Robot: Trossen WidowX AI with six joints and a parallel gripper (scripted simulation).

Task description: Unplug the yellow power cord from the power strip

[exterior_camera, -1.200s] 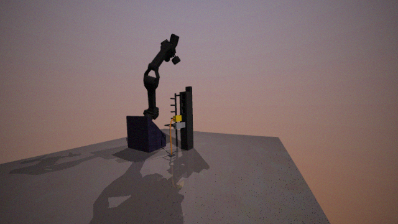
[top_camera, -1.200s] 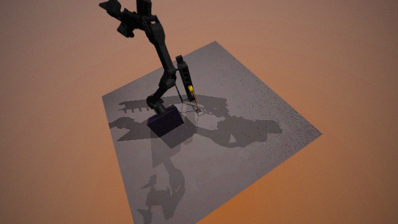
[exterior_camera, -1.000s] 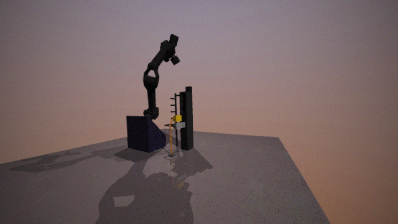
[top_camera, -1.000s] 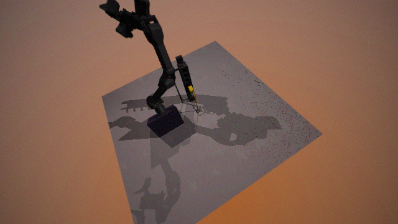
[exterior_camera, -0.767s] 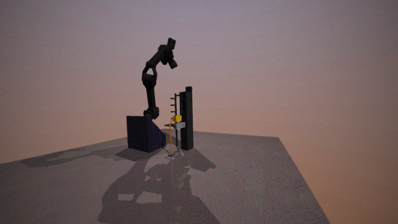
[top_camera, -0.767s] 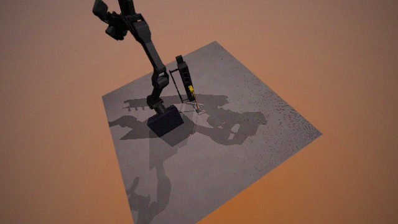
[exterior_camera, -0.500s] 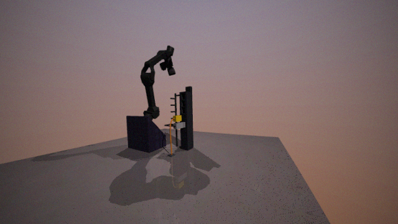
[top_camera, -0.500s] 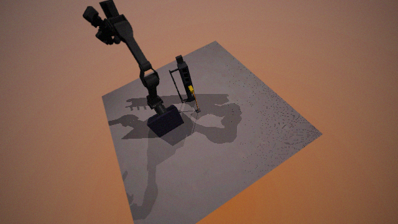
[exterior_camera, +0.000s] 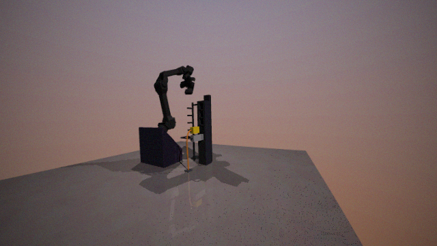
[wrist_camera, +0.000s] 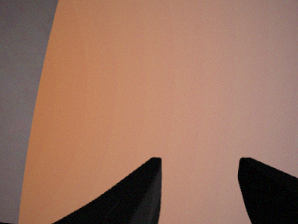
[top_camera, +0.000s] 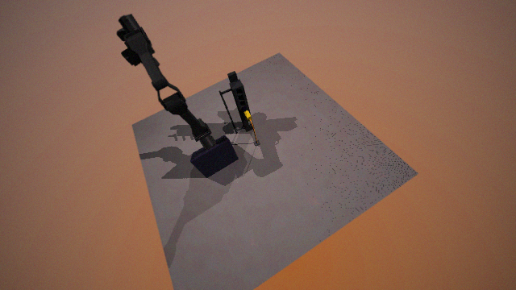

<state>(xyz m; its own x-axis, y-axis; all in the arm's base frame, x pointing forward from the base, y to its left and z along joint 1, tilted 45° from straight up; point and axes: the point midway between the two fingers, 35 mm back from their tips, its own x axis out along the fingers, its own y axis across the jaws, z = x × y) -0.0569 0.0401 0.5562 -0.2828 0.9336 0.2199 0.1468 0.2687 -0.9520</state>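
Right now the yellow plug is 31 cm ahead of my gripper tip, 41 cm to the right of it and 31 cm below it.
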